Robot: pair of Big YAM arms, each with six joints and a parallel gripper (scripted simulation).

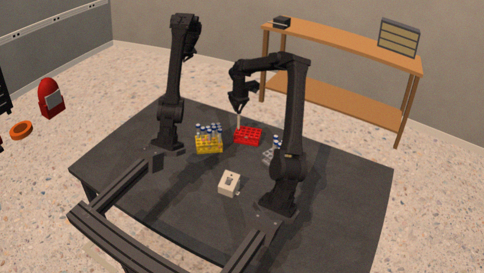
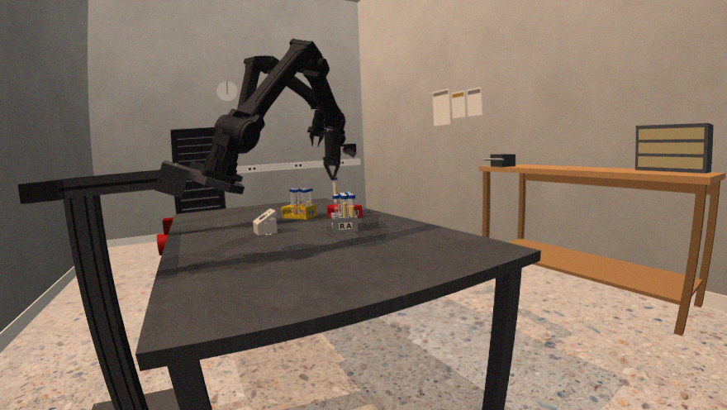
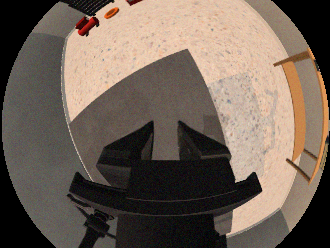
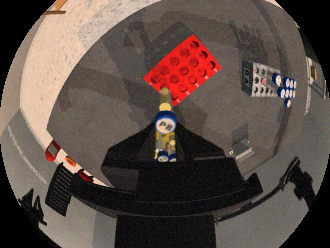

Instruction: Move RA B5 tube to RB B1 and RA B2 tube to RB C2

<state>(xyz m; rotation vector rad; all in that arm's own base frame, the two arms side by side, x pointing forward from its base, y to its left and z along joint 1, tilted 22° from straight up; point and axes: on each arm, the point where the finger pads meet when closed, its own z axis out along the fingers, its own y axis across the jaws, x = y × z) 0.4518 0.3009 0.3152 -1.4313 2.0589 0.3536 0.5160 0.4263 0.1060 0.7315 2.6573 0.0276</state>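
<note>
My right gripper is now 140 mm above the red rack, 50 mm to the left of it and 30 mm short of it.
</note>
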